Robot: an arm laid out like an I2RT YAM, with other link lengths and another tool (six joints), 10 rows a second.
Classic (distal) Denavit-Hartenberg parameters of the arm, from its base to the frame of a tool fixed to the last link. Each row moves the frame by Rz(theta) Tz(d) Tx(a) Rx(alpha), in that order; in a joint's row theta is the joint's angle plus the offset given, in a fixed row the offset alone. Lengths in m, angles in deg.
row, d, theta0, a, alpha
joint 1, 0.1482, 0.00, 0.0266, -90.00
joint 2, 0.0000, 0.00, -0.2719, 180.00
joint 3, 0.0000, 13.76, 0.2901, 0.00
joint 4, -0.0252, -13.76, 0.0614, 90.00
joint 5, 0.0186, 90.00, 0.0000, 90.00
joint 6, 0.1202, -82.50, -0.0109, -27.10
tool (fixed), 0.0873, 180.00, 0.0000, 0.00
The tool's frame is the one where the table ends.
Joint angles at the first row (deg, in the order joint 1, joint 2, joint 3, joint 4, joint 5, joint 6):
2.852, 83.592, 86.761, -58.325, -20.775, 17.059
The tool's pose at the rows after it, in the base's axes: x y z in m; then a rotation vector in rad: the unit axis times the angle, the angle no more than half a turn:
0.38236 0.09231 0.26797 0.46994 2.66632 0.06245
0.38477 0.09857 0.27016 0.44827 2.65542 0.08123
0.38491 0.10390 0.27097 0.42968 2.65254 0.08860
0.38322 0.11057 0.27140 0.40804 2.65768 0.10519
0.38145 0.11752 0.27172 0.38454 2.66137 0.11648
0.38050 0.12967 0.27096 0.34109 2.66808 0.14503
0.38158 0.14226 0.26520 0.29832 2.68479 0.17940
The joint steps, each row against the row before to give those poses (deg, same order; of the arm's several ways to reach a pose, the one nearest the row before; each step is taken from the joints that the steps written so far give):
0.591, 0.000, 0.000, 0.874, -0.983, 0.001
0.655, 0.000, 0.000, 0.940, -0.481, -0.001
0.744, 0.000, 0.001, 0.371, -0.066, 0.001
0.699, 0.001, 0.000, 0.022, -0.590, 0.000
0.896, -0.001, -0.002, 0.066, -0.284, -0.001
1.268, 0.371, -0.021, 0.481, -1.049, -0.195
1.049, 1.095, -0.238, 0.851, -1.530, -0.242

